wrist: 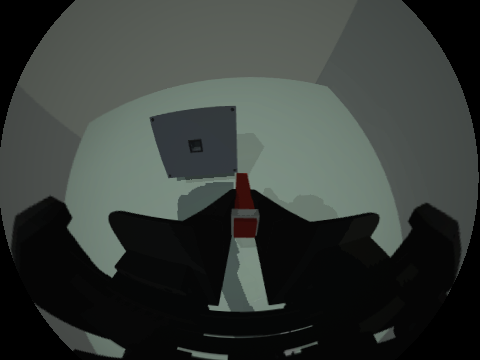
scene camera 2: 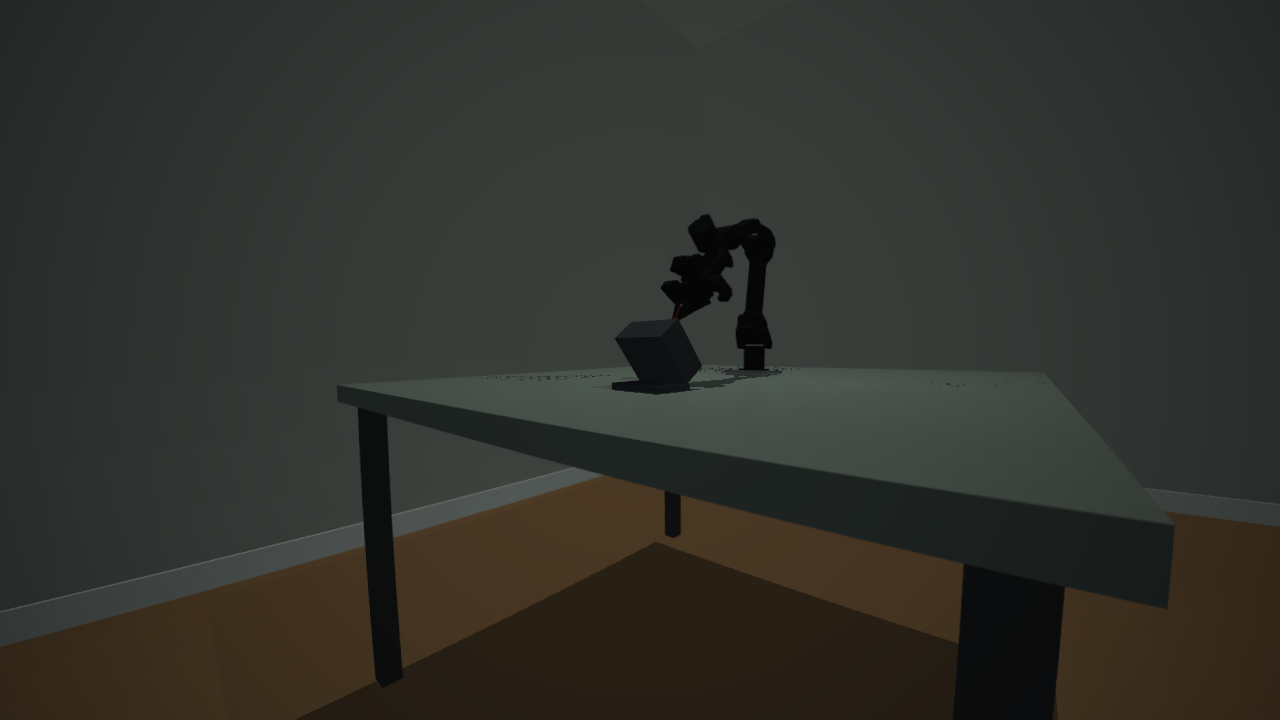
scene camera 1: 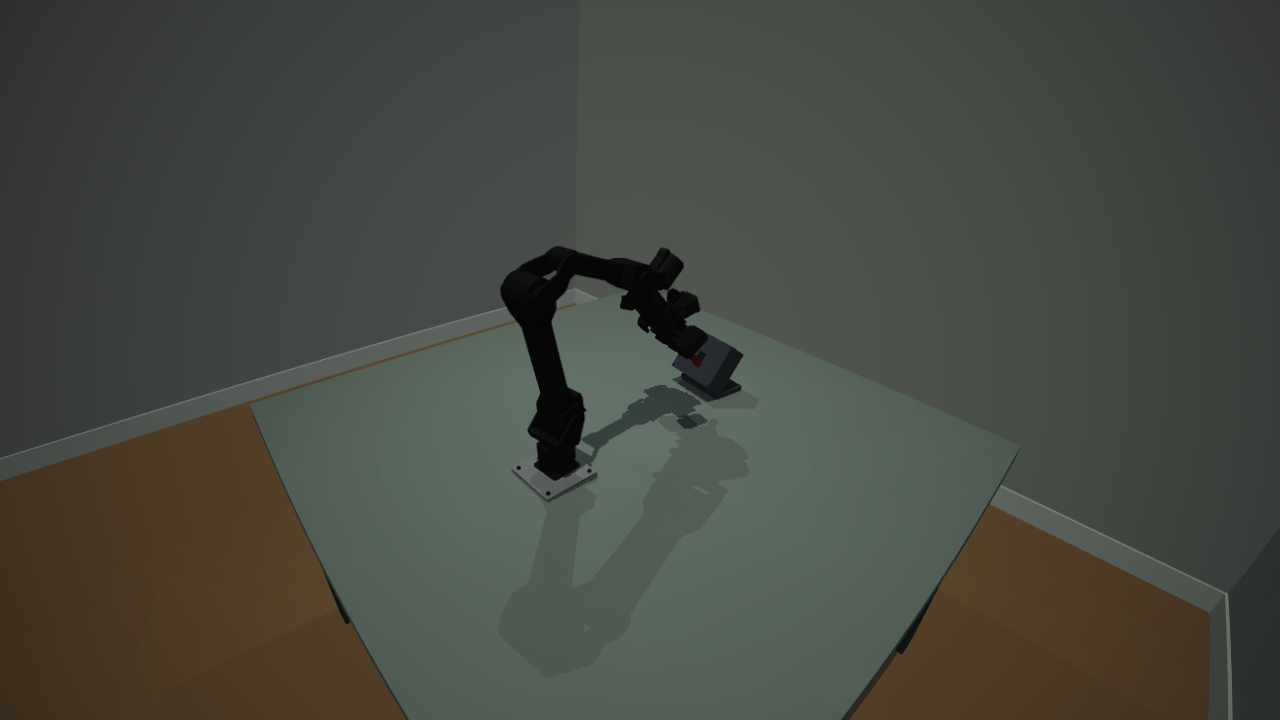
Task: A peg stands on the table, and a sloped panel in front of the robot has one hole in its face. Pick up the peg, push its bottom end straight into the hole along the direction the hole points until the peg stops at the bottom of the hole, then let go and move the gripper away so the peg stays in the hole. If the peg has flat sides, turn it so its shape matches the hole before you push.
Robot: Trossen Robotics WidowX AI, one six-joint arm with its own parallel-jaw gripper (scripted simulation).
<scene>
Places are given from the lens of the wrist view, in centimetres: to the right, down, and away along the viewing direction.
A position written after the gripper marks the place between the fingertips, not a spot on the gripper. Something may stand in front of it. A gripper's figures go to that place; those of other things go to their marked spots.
gripper (wrist: 242, 194): 0, 1, 10
sloped panel (wrist: 216, 126): -3, -7, 16
</scene>
